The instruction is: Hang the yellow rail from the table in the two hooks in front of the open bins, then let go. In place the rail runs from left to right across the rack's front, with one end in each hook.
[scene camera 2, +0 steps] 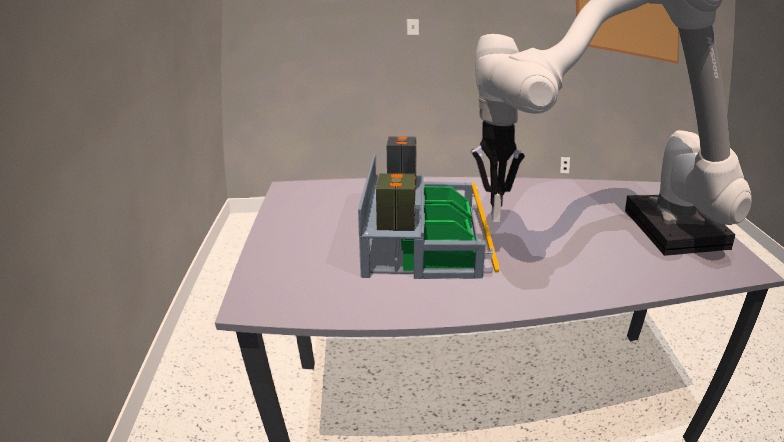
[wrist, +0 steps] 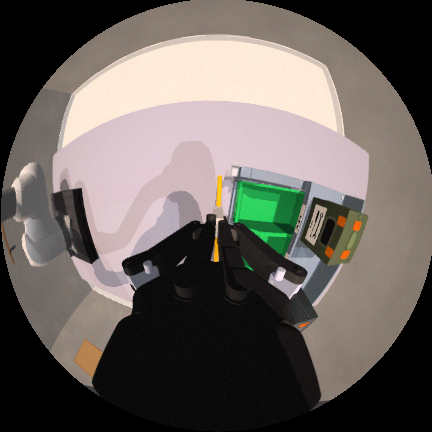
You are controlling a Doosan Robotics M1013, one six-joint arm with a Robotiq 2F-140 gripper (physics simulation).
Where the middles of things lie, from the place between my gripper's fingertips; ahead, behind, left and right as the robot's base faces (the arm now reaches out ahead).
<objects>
Right now my hand is 23 cm short of the olive case (scene camera 2: 395, 193), 2 cm to the right of it and 5 cm below it. From my hand the other things lie so: dark grey case (scene camera 2: 401, 151) 23 cm ahead, 21 cm to the right, 6 cm above.
</objects>
